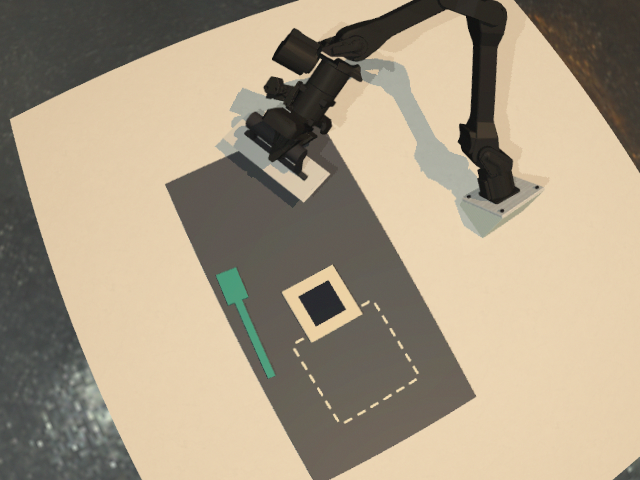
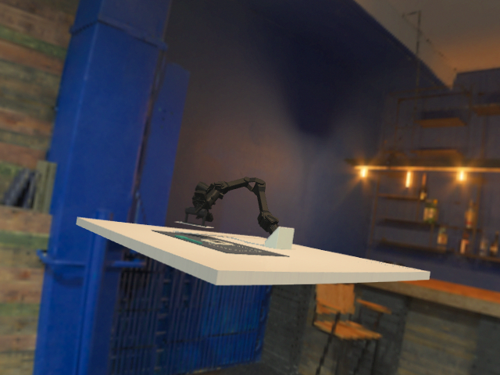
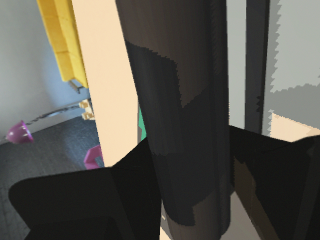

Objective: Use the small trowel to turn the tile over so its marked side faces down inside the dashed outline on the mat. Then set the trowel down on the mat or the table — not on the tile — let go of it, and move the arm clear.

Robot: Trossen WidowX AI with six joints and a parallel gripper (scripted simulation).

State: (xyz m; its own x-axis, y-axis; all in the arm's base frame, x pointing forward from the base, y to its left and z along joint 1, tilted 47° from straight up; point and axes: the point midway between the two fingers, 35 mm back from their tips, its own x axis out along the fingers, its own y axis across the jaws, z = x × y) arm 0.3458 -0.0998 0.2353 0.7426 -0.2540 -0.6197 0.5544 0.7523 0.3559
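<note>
Right now the tile is 30 mm ahead of my gripper tip, 250 mm to the left of it and 100 mm below it. Round my gripper tip: green trowel 160 mm ahead, 200 mm to the left, 100 mm below; dark mat 20 mm ahead, 220 mm to the left, 120 mm below.
</note>
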